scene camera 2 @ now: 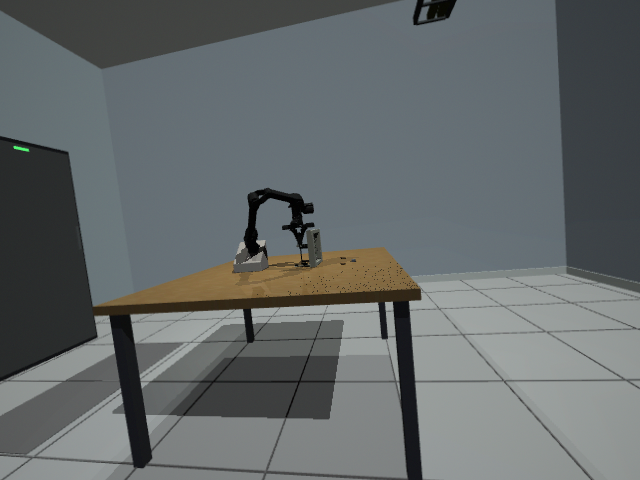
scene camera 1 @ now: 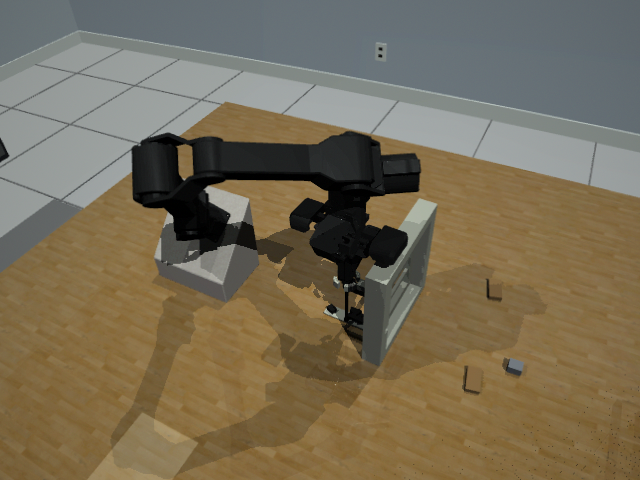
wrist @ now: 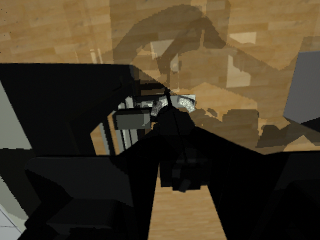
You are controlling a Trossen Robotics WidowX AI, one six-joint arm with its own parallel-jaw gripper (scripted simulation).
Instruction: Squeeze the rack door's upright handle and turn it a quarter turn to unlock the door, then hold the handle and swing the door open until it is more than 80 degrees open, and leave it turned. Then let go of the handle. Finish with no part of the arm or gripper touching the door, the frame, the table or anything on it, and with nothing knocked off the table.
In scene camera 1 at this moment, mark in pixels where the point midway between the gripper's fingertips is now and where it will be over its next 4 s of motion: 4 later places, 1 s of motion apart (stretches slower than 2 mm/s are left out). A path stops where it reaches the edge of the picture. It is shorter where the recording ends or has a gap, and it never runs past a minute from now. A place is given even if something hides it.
My gripper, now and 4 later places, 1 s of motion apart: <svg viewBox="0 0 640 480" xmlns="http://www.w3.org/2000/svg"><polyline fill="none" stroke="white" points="346,266 341,262 328,243 328,221 344,198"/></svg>
